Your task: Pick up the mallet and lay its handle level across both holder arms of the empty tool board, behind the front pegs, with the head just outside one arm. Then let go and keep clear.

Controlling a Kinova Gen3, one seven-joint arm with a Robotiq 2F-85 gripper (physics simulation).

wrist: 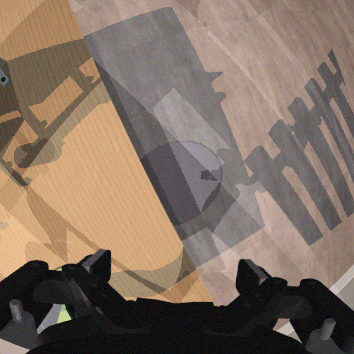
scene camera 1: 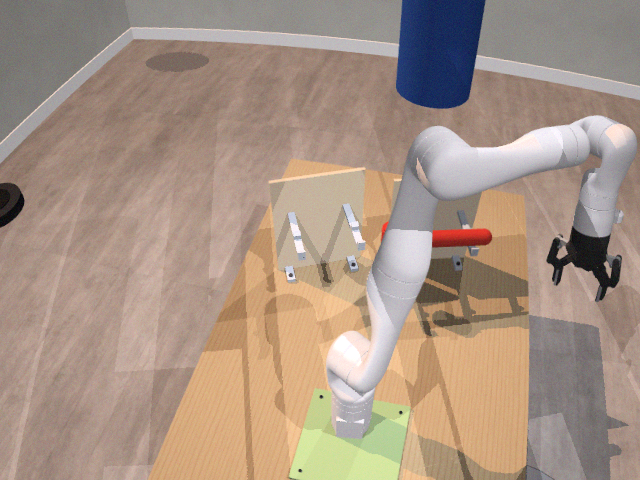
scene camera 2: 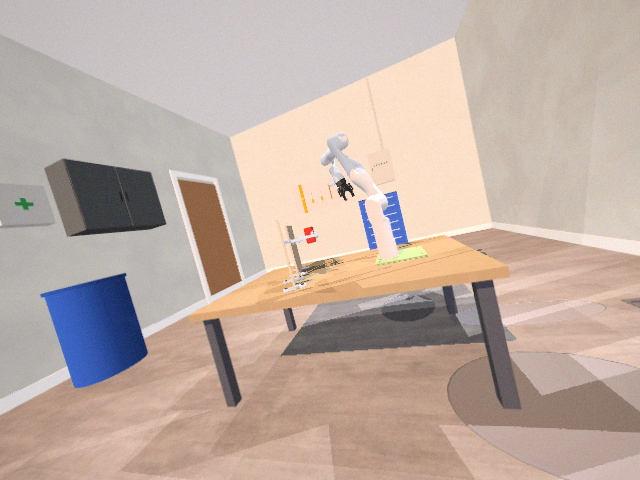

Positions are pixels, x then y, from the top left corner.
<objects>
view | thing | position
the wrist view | my gripper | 173, 269
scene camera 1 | my gripper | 577, 291
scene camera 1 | red mallet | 465, 237
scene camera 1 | tool board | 317, 219
</objects>
